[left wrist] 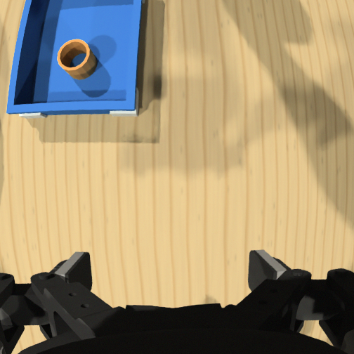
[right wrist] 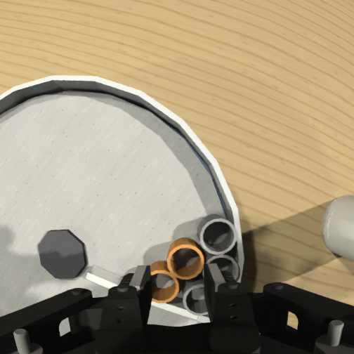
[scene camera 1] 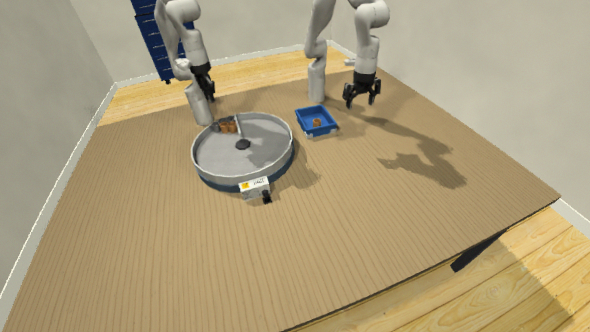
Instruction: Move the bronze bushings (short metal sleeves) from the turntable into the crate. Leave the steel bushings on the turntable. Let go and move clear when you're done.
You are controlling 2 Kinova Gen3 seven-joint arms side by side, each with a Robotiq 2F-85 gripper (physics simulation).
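Places are measured from the left arm's base along level axes (x ahead, y left, z up), in millimetres.
Pixels of known places: left gripper, between the fingertips: (scene camera 1: 359, 106); right gripper, between the fingertips: (scene camera 1: 210, 100); left arm's base, origin of its link: (scene camera 1: 316, 98); right arm's base, origin of its link: (scene camera 1: 205, 120).
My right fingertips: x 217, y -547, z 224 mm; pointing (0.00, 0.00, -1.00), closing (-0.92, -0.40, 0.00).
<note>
For each thing: its top centre in the pictures, then the offset to it from my right fingertips. "spot": a spot on its surface instead.
- blue crate, centre of its top: (scene camera 1: 314, 116) 443 mm left, 24 mm ahead, 174 mm down
- grey turntable, a spot on its surface: (scene camera 1: 272, 169) spot: 164 mm left, 312 mm ahead, 161 mm down
- dark round hub, centre of its top: (scene camera 1: 242, 143) 82 mm left, 117 mm ahead, 163 mm down
- thin divider, a spot on its surface: (scene camera 1: 238, 126) spot: 82 mm left, 16 mm ahead, 141 mm down
- white control box, a spot on its surface: (scene camera 1: 254, 188) spot: 84 mm left, 369 mm ahead, 172 mm down
One bronze bushing (scene camera 1: 317, 122) (left wrist: 86, 71) stands in the blue crate (scene camera 1: 323, 132) (left wrist: 75, 108). On the grey turntable (scene camera 1: 272, 169) (right wrist: 100, 165), two bronze bushings stand clustered with three steel ones by the rim and divider. One bronze bushing (scene camera 1: 224, 128) (right wrist: 185, 241) is beside the other bronze bushing (scene camera 1: 233, 127) (right wrist: 159, 266). A steel bushing (right wrist: 202, 236) touches the rim side; two others are partly hidden by the right fingers. My right gripper (scene camera 1: 210, 99) (right wrist: 177, 280) is open and empty, above the cluster. My left gripper (scene camera 1: 360, 104) (left wrist: 169, 270) is open and empty, right of the crate.
A dark round hub (scene camera 1: 243, 144) (right wrist: 62, 254) is at the turntable's centre, with a thin divider (scene camera 1: 238, 126) running to the rim. A white control box (scene camera 1: 254, 188) is at the turntable's front. A blue cabinet (scene camera 1: 150, 45) stands behind the table.
</note>
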